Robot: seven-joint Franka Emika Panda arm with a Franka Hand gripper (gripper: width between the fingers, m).
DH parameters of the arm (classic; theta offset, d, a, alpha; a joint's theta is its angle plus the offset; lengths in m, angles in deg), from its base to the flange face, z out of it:
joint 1: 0 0.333 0 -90
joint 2: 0 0 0 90
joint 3: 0 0.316 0.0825 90
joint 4: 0 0 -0.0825 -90
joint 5: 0 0.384 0 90
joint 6: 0 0 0.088 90
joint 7: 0 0.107 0 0
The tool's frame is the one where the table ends.
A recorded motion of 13 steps. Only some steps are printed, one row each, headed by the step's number.
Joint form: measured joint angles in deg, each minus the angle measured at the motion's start. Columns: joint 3, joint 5, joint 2, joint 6, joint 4, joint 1, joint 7.
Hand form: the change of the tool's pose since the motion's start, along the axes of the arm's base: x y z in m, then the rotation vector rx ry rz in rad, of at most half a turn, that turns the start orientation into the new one. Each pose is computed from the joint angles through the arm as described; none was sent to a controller.
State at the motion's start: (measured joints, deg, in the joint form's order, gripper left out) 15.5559 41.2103 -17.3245 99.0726 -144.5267 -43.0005 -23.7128
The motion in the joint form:
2: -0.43 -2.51 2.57 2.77 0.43 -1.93 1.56
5: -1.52 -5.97 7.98 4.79 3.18 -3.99 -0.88
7: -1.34 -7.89 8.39 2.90 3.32 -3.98 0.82
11: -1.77 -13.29 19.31 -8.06 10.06 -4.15 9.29
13: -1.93 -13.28 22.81 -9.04 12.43 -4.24 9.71
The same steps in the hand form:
2: -0.0021 -0.0243 -0.0139 -0.0359 0.0365 -0.0547
5: 0.0013 -0.0589 -0.0320 -0.0551 0.0388 -0.0494
7: -0.0020 -0.0555 -0.0353 -0.0488 0.0914 -0.0319
11: 0.0050 -0.0612 -0.0701 0.0893 0.3659 0.0024
13: 0.0131 -0.0674 -0.0807 0.1229 0.3876 0.0037

